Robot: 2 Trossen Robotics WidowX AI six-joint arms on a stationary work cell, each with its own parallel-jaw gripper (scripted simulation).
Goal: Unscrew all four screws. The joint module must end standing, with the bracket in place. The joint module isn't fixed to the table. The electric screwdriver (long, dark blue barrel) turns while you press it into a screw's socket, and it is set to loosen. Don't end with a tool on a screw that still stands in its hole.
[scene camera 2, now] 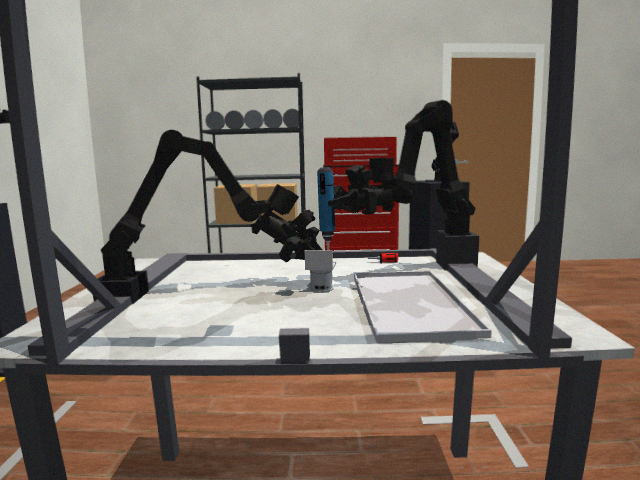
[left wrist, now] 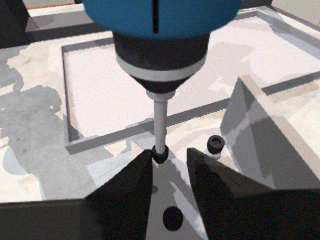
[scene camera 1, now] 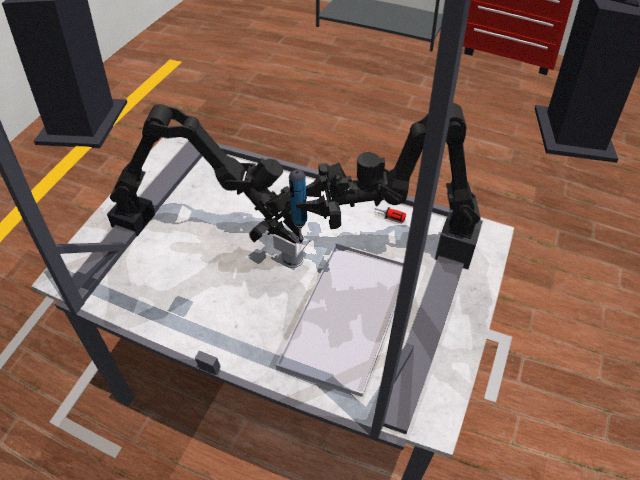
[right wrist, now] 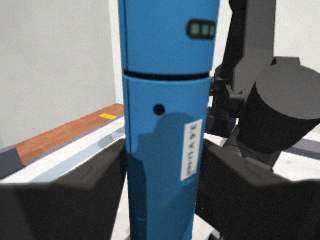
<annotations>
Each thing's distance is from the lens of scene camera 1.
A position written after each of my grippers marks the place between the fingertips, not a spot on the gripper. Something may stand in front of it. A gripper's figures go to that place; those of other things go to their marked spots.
my left gripper (scene camera 1: 299, 240): 156 cm
my right gripper (scene camera 1: 295, 199): 145 cm
blue electric screwdriver (scene camera 1: 297, 182): 139 cm
shallow tray (scene camera 1: 336, 337): 146 cm
</annotations>
